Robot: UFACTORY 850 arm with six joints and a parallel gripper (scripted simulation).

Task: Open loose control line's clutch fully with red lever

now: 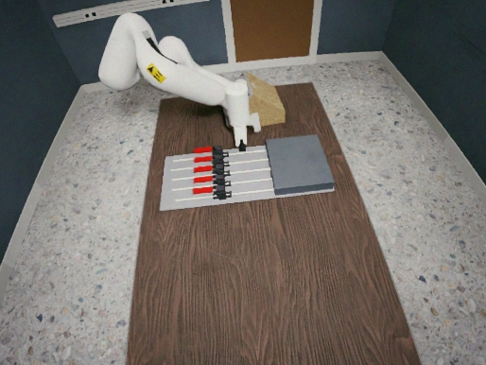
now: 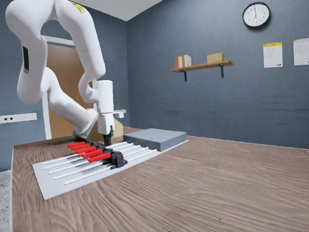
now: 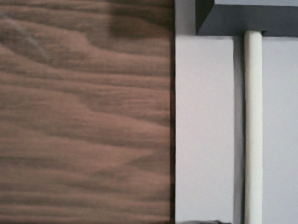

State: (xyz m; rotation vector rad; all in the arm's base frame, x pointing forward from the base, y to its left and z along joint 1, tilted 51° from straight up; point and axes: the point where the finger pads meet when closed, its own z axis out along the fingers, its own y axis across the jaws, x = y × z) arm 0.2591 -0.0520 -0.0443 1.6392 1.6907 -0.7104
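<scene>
Now: hand 13 cm short of the light grey plate, 25 cm to the left of it and 2 cm above it.
</scene>
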